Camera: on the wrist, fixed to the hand. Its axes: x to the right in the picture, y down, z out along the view.
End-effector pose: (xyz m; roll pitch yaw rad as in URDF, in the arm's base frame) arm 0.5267 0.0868 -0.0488 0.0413 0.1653 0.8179
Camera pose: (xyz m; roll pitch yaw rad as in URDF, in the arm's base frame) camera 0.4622 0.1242 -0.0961 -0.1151 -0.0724 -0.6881
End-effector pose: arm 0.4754 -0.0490 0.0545 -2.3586 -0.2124 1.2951
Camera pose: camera 0.5574 -0.0784 0.0403 2.9680 -0.6549 2.9649
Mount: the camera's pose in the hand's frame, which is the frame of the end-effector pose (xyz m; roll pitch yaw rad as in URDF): -0.0088 0.0705 -0.0524 0.0483 -0.1233 -1.5186
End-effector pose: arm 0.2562 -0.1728 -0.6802 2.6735 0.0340 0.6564
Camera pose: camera 0.2753 -0.2077 -0.6014 -3.0807 0.5924 2.1876
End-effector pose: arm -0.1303 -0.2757 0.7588 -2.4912 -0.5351 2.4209
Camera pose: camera -0.0670 -0.2144 0.7535 2.6166 -0.4762 -2.0512
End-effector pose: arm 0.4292 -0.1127 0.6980 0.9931 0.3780 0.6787
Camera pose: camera 0.3799 -0.0466 0.7295 -0.4507 0.8158 -1.2398
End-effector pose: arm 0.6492 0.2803 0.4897 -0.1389 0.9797 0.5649
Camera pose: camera 0.5683 0.3031 0.4626 -0.9445 -0.1015 -0.7582
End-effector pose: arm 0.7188 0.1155 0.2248 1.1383 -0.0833 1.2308
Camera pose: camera 0.6420 0.1297 0.2660 0.2915 0.9991 -0.1122
